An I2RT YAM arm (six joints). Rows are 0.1 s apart.
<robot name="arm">
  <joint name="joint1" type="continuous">
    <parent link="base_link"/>
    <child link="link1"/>
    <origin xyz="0 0 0.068"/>
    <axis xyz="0 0 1"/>
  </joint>
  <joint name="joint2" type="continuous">
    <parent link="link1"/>
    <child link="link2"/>
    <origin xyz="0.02 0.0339 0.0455"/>
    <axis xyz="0 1 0"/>
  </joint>
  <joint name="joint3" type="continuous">
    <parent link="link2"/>
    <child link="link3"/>
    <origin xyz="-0.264 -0.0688 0"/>
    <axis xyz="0 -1 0"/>
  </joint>
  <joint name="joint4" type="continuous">
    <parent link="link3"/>
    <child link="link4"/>
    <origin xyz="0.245 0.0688 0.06"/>
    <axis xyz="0 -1 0"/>
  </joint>
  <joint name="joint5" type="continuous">
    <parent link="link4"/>
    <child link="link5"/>
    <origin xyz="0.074 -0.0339 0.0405"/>
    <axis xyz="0 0 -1"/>
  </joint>
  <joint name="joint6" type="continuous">
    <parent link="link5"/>
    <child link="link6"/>
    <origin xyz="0.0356 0 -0.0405"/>
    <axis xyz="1 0 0"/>
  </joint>
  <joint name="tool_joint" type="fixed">
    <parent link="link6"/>
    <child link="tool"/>
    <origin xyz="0 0 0" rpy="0 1.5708 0"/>
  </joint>
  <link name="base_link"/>
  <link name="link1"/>
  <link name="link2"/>
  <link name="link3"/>
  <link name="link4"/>
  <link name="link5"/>
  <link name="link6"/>
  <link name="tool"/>
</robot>
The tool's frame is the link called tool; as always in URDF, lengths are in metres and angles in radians. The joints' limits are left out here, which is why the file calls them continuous.
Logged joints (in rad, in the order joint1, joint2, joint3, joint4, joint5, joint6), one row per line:
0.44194, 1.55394, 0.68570, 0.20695, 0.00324, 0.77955
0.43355, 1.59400, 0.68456, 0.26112, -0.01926, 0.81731
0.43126, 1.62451, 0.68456, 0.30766, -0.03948, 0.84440
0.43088, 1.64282, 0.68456, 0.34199, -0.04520, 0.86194
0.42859, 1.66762, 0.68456, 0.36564, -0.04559, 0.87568
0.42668, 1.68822, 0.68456, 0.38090, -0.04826, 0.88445
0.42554, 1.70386, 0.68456, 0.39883, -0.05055, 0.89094
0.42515, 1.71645, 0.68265, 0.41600, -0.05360, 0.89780
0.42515, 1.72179, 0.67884, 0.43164, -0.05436, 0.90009
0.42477, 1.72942, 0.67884, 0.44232, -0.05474, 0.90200
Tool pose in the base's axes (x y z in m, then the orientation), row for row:
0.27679, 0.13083, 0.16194, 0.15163, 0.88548, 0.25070, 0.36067
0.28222, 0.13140, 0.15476, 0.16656, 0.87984, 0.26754, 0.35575
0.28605, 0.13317, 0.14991, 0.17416, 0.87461, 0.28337, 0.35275
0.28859, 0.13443, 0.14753, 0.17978, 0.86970, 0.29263, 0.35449
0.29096, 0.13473, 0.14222, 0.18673, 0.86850, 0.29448, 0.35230
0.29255, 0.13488, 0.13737, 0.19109, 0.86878, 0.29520, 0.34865
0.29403, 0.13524, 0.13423, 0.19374, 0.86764, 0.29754, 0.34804
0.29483, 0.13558, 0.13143, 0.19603, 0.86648, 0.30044, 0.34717
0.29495, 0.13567, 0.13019, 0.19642, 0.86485, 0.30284, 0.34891
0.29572, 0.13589, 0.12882, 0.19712, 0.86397, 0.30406, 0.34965
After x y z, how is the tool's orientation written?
As a quaternion, x y z w.
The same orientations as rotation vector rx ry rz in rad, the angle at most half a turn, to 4 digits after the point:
0.3908, 2.2819, 0.6461
0.4302, 2.2728, 0.6911
0.4505, 2.2625, 0.7330
0.4647, 2.2479, 0.7564
0.4832, 2.2472, 0.7619
0.4953, 2.2519, 0.7652
0.5023, 2.2496, 0.7714
0.5085, 2.2475, 0.7793
0.5091, 2.2414, 0.7849
0.5107, 2.2383, 0.7877

